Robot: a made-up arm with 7 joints. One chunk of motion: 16 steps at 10 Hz.
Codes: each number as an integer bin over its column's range. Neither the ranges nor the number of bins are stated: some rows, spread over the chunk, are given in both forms.
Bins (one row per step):
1: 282 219 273 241 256 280
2: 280 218 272 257 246 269
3: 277 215 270 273 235 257
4: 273 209 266 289 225 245
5: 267 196 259 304 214 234
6: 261 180 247 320 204 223
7: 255 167 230 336 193 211
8: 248 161 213 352 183 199
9: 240 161 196 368 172 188
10: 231 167 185 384 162 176
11: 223 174 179 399 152 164
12: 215 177 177 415 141 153
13: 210 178 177 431 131 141
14: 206 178 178 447 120 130
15: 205 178 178 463 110 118
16: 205 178 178 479 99 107
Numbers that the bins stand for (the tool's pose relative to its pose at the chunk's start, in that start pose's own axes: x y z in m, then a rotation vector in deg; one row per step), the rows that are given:
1: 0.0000 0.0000 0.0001 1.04 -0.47 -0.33
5: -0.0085 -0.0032 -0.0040 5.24 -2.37 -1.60
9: -0.0238 -0.0079 -0.0225 9.50 -4.26 -2.86
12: -0.0380 -0.0058 -0.0280 12.64 -5.66 -3.82
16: -0.0437 -0.0056 -0.0277 16.90 -7.55 -5.09
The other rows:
2: -0.0011 -0.0001 -0.0002 2.11 -0.92 -0.63
3: -0.0028 -0.0005 -0.0007 3.18 -1.42 -0.96
4: -0.0051 -0.0014 -0.0019 4.24 -1.87 -1.29
6: -0.0119 -0.0053 -0.0075 6.31 -2.82 -1.90
7: -0.0153 -0.0071 -0.0125 7.37 -3.31 -2.23
8: -0.0193 -0.0079 -0.0175 8.44 -3.77 -2.56
10: -0.0289 -0.0071 -0.0257 10.57 -4.71 -3.19
11: -0.0334 -0.0062 -0.0275 11.57 -5.16 -3.52
13: -0.0408 -0.0056 -0.0280 13.70 -6.11 -4.15
14: -0.0431 -0.0056 -0.0277 14.77 -6.61 -4.46
15: -0.0437 -0.0056 -0.0277 15.83 -7.06 -4.79

